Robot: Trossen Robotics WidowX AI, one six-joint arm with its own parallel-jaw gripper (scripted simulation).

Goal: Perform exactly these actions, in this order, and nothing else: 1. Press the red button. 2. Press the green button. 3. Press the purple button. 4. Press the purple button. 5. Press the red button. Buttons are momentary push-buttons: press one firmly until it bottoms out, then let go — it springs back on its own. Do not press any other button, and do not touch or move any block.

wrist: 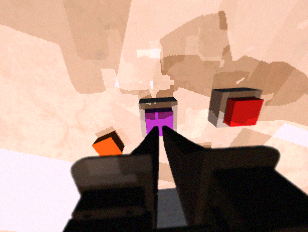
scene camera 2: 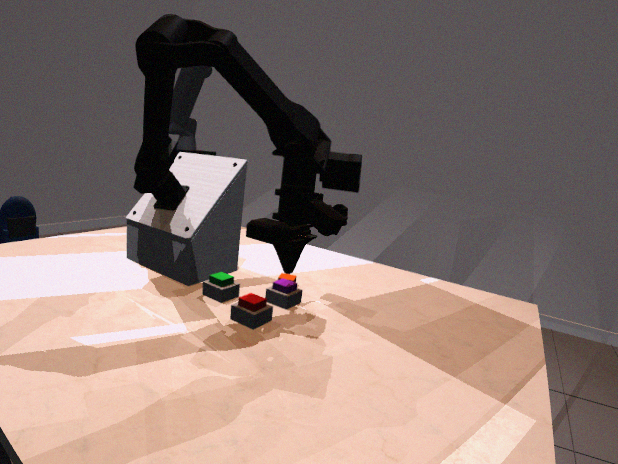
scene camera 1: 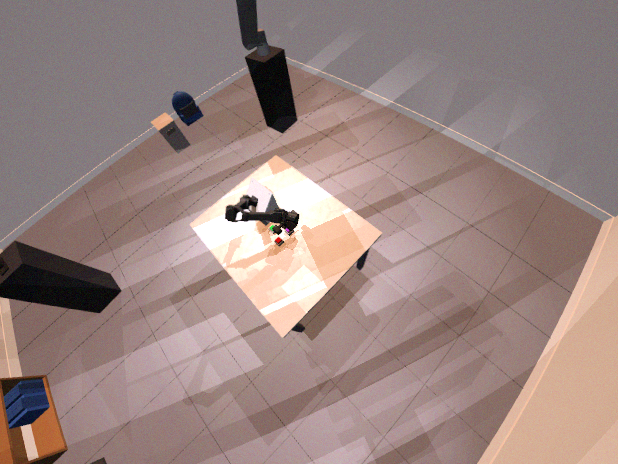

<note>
My gripper is shut and holds nothing. Also in view: a red button.
My gripper is seen too in the wrist view.
</note>
